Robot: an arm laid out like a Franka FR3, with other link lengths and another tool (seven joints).
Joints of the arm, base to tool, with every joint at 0 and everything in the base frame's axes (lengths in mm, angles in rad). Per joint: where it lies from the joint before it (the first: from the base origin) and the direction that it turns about. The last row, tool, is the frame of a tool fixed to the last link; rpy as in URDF.
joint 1: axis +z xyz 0 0 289.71
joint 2: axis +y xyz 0 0 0
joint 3: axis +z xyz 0 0 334.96
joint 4: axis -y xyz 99.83 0 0
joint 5: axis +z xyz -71.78 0 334.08
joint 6: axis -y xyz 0 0 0
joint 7: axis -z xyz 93.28 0 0
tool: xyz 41 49 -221.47 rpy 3.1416 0.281 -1.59
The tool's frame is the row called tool.
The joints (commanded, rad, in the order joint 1, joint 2, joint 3, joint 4, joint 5, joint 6, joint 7), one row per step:
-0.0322 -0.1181 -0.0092 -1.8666 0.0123 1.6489 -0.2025
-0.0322 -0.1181 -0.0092 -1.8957 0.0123 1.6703 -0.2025
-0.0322 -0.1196 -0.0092 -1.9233 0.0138 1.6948 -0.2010
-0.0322 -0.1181 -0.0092 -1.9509 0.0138 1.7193 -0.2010
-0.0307 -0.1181 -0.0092 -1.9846 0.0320 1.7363 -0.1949
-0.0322 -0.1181 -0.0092 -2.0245 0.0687 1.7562 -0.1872
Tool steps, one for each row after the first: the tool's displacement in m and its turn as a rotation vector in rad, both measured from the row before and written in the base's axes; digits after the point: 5 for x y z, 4 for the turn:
-0.00158 0.00004 -0.01072 0.0003 0.0077 -0.0003
-0.00083 0.00026 -0.00891 0.0013 0.0016 -0.0021
-0.00089 0.00000 -0.01049 0.0001 0.0046 -0.0003
-0.00393 0.00428 -0.01209 0.0173 0.0162 -0.0099
-0.00452 0.00616 -0.01322 0.0343 0.0190 -0.0214

